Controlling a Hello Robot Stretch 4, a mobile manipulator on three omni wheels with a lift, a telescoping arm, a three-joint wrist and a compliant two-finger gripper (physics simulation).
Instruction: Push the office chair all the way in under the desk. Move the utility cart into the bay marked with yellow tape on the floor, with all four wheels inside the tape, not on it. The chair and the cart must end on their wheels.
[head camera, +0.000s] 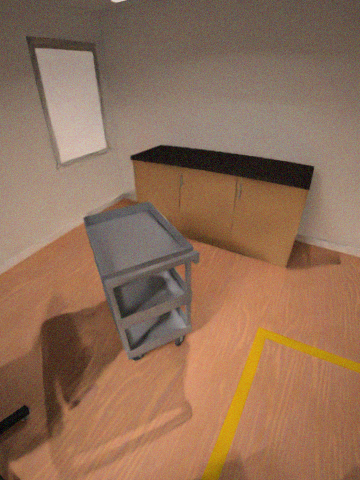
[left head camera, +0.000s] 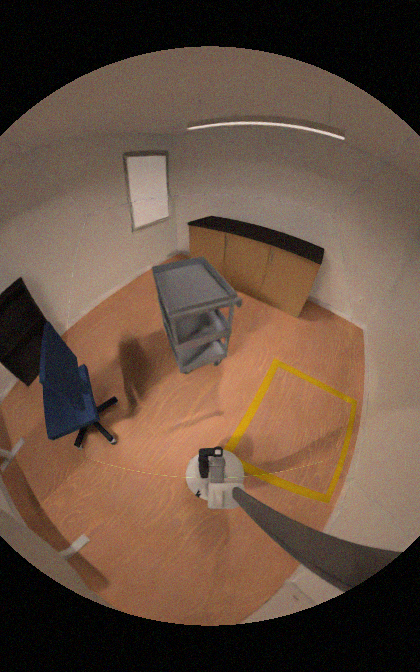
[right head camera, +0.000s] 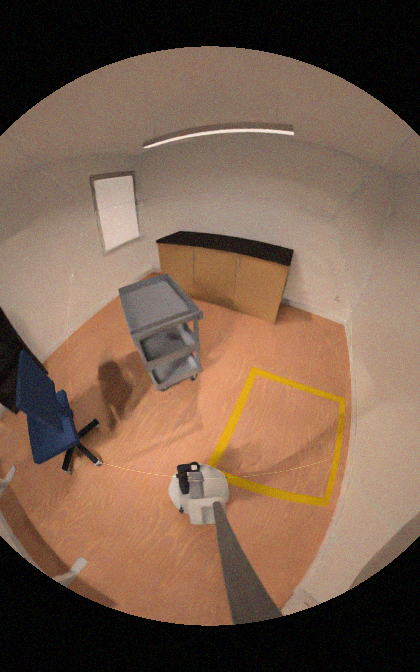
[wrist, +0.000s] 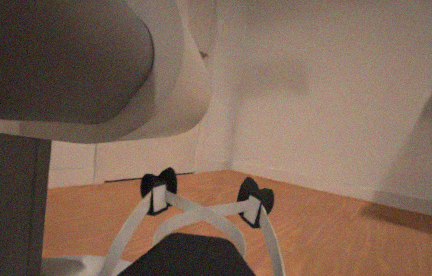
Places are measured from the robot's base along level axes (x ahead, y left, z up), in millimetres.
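Pixels of known places: gripper, between the fingertips: (wrist: 208, 187).
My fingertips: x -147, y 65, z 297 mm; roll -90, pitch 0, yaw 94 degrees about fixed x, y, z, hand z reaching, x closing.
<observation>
Behind a point stands the place of what it marks.
The grey three-shelf utility cart (head camera: 140, 240) @(x 1214, y 180, z 767 mm) (left head camera: 195, 287) (right head camera: 157, 302) stands upright on its wheels, outside the yellow tape bay (head camera: 240, 395) @(x 634, y -378, z -27 mm) (left head camera: 255, 407) (right head camera: 234, 420), to the bay's left. The blue office chair (left head camera: 67, 400) (right head camera: 50, 425) stands upright on its wheeled base at the left; one black base leg shows at the left edge of the head camera view. Part of the desk, its pale feet (left head camera: 75, 547) (right head camera: 71, 571), shows at the lower left; the chair is apart from it. My gripper (wrist: 208, 187) @(x -147, y 65, z 297 mm) is open and empty, its fingertips apart, close to my own body and away from cart and chair.
A wooden cabinet (head camera: 210, 210) @(x 2178, y -400, z 437 mm) (left head camera: 250, 270) (right head camera: 220, 280) with a black top stands behind the cart by the wall. A black shelf unit (left head camera: 30, 375) is at the left, behind the chair. My round base (left head camera: 194, 482) (right head camera: 220, 482) is at the bay's near left corner. A wall runs along the bay's right side.
</observation>
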